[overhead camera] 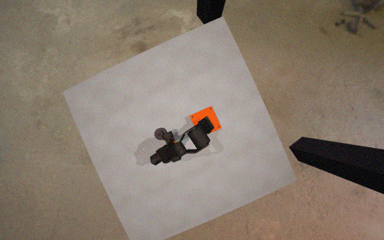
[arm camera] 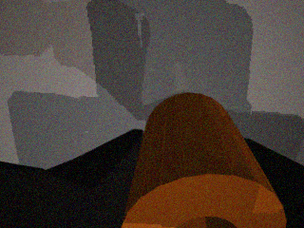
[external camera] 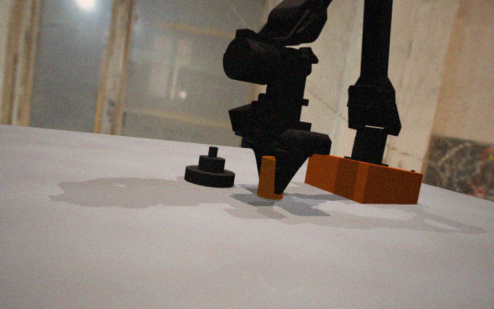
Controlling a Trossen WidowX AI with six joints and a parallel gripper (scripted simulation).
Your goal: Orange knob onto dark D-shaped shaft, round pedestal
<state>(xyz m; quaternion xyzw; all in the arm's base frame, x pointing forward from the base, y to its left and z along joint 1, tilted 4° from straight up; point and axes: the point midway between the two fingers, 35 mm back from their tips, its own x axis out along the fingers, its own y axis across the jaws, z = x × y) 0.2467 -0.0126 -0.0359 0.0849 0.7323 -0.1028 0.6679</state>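
The dark round pedestal lies 3 cm ahead of my gripper tip, 11 cm to the right of it and 2 cm above it. Also, from my gripper tip: orange knob 2 cm above.
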